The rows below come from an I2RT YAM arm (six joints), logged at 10 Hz.
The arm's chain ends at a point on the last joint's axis. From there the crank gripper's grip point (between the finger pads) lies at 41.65 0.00 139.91 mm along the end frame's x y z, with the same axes.
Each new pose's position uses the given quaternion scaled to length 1; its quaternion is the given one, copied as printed.
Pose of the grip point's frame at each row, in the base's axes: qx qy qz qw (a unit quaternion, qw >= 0); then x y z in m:
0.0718 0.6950 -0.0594 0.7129 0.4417 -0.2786 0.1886
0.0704 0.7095 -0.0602 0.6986 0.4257 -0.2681 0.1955
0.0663 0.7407 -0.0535 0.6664 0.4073 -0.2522 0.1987
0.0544 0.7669 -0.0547 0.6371 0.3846 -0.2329 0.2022
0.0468 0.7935 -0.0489 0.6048 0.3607 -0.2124 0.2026
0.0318 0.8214 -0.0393 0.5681 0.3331 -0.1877 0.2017
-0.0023 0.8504 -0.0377 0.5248 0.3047 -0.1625 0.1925
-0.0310 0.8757 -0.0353 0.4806 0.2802 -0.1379 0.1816
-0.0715 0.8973 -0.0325 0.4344 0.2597 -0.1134 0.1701
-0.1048 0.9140 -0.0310 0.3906 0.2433 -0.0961 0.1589
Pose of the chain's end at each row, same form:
0.0718 0.6950 -0.0594 0.7129 0.3031 -0.2534 0.2269
0.0704 0.7095 -0.0602 0.6986 0.2888 -0.2430 0.2395
0.0663 0.7407 -0.0535 0.6664 0.2745 -0.2299 0.2550
0.0544 0.7669 -0.0547 0.6371 0.2563 -0.2120 0.2686
0.0468 0.7935 -0.0489 0.6048 0.2381 -0.1943 0.2797
0.0318 0.8214 -0.0393 0.5681 0.2176 -0.1739 0.2898
-0.0023 0.8504 -0.0377 0.5248 0.1985 -0.1521 0.2921
-0.0310 0.8757 -0.0353 0.4806 0.1845 -0.1297 0.2915
-0.0715 0.8973 -0.0325 0.4344 0.1755 -0.1074 0.2892
-0.1048 0.9140 -0.0310 0.3906 0.1705 -0.0906 0.2853

